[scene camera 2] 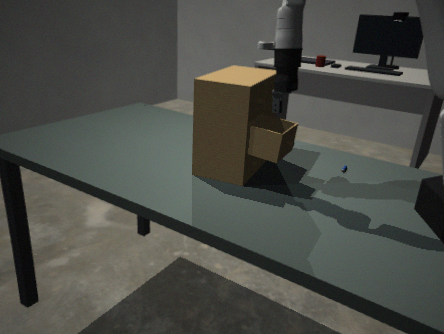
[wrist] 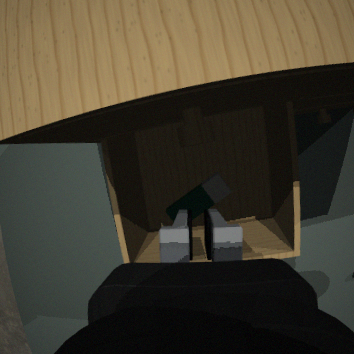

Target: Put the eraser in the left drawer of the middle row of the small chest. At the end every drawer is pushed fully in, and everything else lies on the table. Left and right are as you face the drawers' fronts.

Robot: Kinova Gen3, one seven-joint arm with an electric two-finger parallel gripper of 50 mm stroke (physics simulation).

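Frame: origin at the arm's base, x ahead, y left, z up, level; metres.
Where they show: gripper, fingertip midpoint: [scene camera 2: 277,112] [wrist: 197,226].
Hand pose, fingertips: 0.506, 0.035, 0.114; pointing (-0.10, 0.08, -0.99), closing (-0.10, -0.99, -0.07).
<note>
Each offset is from my fingertips to the top centre of the thing, as dx, dy, dz. "*": to the spot under its first point. Level surfaces: height alone.
The small wooden chest @(+0.161, -0.078, +0.081) [scene camera 2: 220,127] [wrist: 175,45] stands on the table, its drawer fronts facing right in the scene view. One drawer @(+0.035, -0.005, -0.027) [scene camera 2: 266,144] [wrist: 296,220], at about mid height and on the left side of the fronts, is pulled out. The eraser @(-0.005, +0.006, -0.111) [wrist: 194,201], dark green with a grey end, lies slanted on the floor of this drawer in the wrist view. The drawer's walls hide it in the scene view. My gripper [scene camera 2: 277,106] [wrist: 197,226] is above the open drawer, beside the chest's front. Its fingers are nearly together and hold nothing; the eraser lies below them.
A small blue object @(-0.182, -0.245, -0.219) [scene camera 2: 344,169] lies on the table @(dz -0.230) [scene camera 2: 125,150] to the right of the chest. In the wrist view, a knob @(* +0.066, -0.160, -0.170) [wrist: 325,116] shows to the right of the open drawer. A desk with a monitor [scene camera 2: 385,37] and a red cup [scene camera 2: 320,61] stands behind.
</note>
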